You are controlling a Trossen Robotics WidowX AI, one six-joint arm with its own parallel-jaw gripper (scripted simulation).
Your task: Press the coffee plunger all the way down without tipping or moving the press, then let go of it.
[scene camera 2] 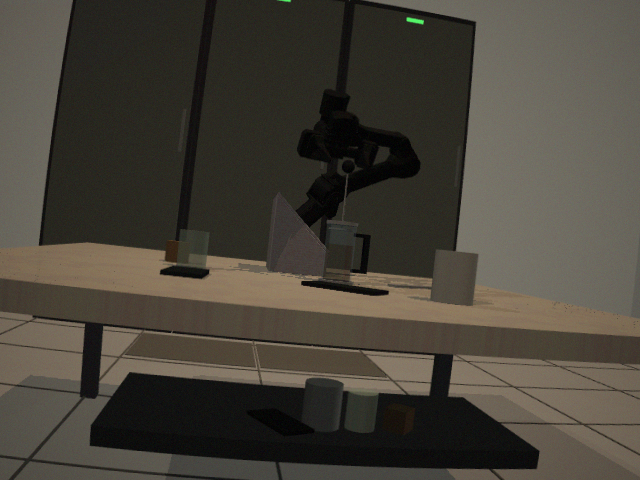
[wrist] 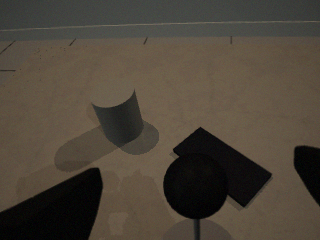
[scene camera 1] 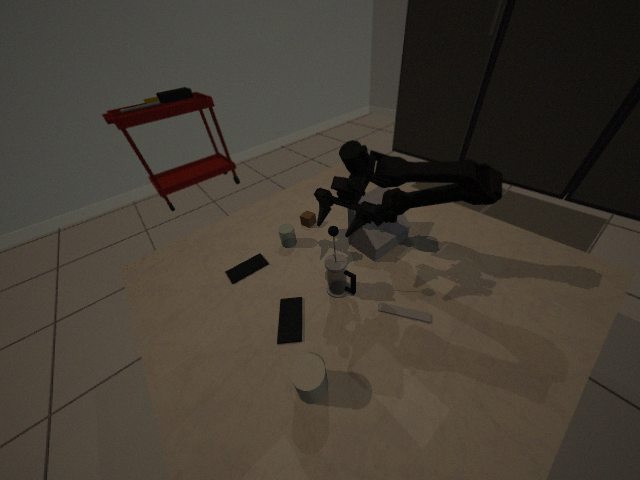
Scene:
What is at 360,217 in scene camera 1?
My gripper.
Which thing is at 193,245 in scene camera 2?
A green-grey cup.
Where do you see a glass coffee press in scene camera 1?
336,264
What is my gripper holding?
Nothing.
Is my gripper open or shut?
Open.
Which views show my gripper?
Scene camera 2, the wrist view and scene camera 1: all of them.

